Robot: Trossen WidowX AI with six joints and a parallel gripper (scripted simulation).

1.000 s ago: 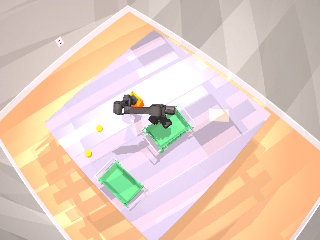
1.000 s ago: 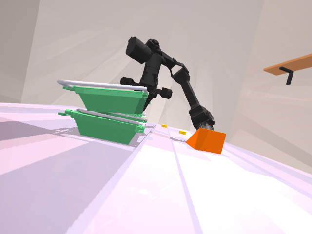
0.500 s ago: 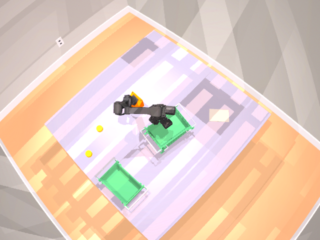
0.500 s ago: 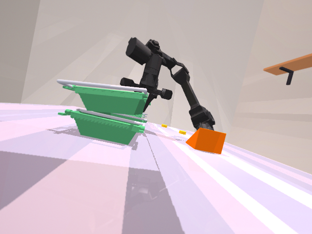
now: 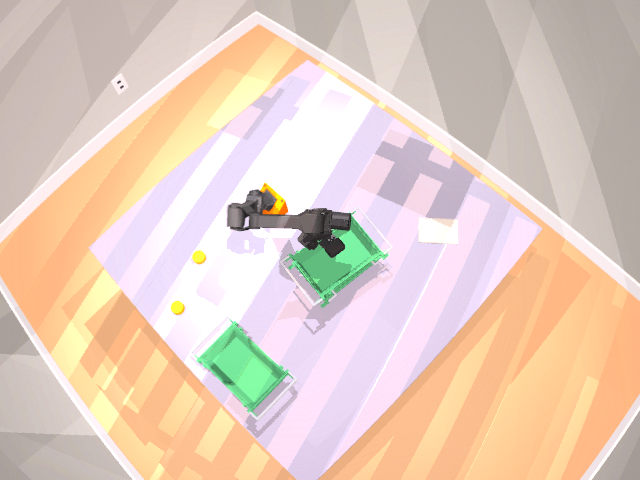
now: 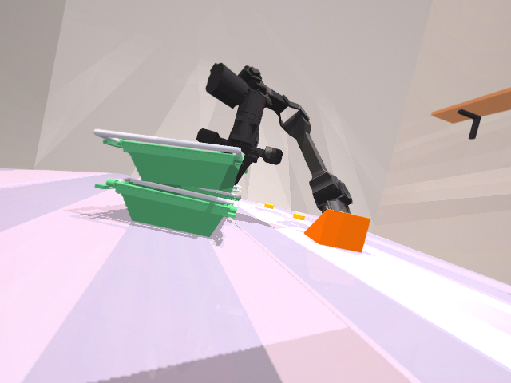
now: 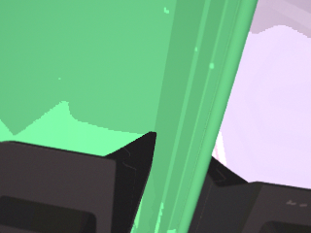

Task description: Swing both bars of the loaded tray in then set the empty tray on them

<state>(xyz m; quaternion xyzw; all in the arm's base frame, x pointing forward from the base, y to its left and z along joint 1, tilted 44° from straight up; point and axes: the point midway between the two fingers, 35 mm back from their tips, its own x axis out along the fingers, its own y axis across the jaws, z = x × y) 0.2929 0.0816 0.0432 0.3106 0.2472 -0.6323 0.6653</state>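
Right now my gripper tip is 80 mm short of the tray, 30 mm below it and 10 mm to the left of it. The rest, counted from my gripper tip: pale patch: 370 mm to the left, 220 mm ahead, 90 mm below.
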